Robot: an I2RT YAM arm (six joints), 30 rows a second.
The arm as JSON. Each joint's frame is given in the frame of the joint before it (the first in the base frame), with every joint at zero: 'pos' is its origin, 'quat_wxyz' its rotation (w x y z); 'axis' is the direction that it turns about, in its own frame. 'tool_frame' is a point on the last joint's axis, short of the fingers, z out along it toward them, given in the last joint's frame.
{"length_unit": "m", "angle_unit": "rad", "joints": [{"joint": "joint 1", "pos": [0.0, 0.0, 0.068], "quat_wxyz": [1.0, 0.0, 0.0, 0.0], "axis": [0.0, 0.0, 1.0]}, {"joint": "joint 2", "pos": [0.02, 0.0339, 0.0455], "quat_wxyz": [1.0, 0.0, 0.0, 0.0], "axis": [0.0, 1.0, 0.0]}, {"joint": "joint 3", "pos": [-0.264, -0.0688, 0.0], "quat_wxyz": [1.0, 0.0, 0.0, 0.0], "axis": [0.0, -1.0, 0.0]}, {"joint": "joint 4", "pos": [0.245, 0.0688, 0.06], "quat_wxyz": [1.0, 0.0, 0.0, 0.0], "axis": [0.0, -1.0, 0.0]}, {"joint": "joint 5", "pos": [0.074, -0.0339, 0.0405], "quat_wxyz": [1.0, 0.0, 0.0, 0.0], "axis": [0.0, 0.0, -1.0]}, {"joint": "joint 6", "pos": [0.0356, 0.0, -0.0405], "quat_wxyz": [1.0, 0.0, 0.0, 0.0], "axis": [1.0, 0.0, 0.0]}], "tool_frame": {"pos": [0.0, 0.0, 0.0], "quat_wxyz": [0.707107, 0.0, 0.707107, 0.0]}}
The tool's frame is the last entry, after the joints.
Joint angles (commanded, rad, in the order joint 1, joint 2, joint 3, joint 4, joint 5, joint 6), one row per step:
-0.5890 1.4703 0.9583 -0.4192 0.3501 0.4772
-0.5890 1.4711 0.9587 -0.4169 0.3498 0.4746
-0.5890 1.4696 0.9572 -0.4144 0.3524 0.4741
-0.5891 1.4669 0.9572 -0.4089 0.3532 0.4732
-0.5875 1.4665 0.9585 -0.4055 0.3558 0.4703
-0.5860 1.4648 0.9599 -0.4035 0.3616 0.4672
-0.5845 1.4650 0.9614 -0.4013 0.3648 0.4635
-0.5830 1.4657 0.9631 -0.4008 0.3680 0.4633
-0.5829 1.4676 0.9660 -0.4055 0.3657 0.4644
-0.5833 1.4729 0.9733 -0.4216 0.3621 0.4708
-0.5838 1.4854 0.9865 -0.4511 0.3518 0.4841
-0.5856 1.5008 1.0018 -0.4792 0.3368 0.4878
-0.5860 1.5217 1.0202 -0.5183 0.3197 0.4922
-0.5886 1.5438 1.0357 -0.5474 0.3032 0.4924
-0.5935 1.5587 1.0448 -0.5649 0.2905 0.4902
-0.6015 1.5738 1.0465 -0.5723 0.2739 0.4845
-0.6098 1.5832 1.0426 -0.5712 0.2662 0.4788
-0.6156 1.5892 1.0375 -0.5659 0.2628 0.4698
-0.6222 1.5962 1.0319 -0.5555 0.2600 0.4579
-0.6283 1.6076 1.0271 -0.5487 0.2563 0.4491
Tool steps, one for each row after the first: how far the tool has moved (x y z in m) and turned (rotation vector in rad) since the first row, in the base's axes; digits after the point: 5 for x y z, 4 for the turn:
0.00030 -0.00019 0.00004 -0.0016 -0.0002 0.0021
0.00008 -0.00015 0.00019 -0.0048 -0.0008 0.0010
0.00019 -0.00029 0.00131 -0.0102 -0.0067 0.0010
0.00078 -0.00021 0.00207 -0.0155 -0.0080 0.0032
0.00106 -0.00008 0.00317 -0.0230 -0.0079 0.0035
0.00161 -0.00003 0.00376 -0.0281 -0.0071 0.0058
0.00211 0.00006 0.00415 -0.0311 -0.0069 0.0054
0.00239 0.00000 0.00418 -0.0272 -0.0055 0.0062
0.00268 -0.00020 0.00385 -0.0153 0.0008 0.0033
0.00355 -0.00054 0.00239 0.0111 0.0123 -0.0010
0.00489 -0.00148 0.00080 0.0379 0.0269 0.0029
0.00654 -0.00203 -0.00207 0.0739 0.0513 0.0083
0.00819 -0.00342 -0.00557 0.1055 0.0731 0.0139
0.00870 -0.00507 -0.00823 0.1273 0.0873 0.0171
0.00849 -0.00726 -0.01265 0.1498 0.0991 0.0218
0.00740 -0.00933 -0.01654 0.1614 0.1077 0.0218
0.00654 -0.01079 -0.01954 0.1653 0.1151 0.0250
0.00588 -0.01274 -0.02272 0.1661 0.1212 0.0295
0.00541 -0.01461 -0.02715 0.1726 0.1310 0.0323

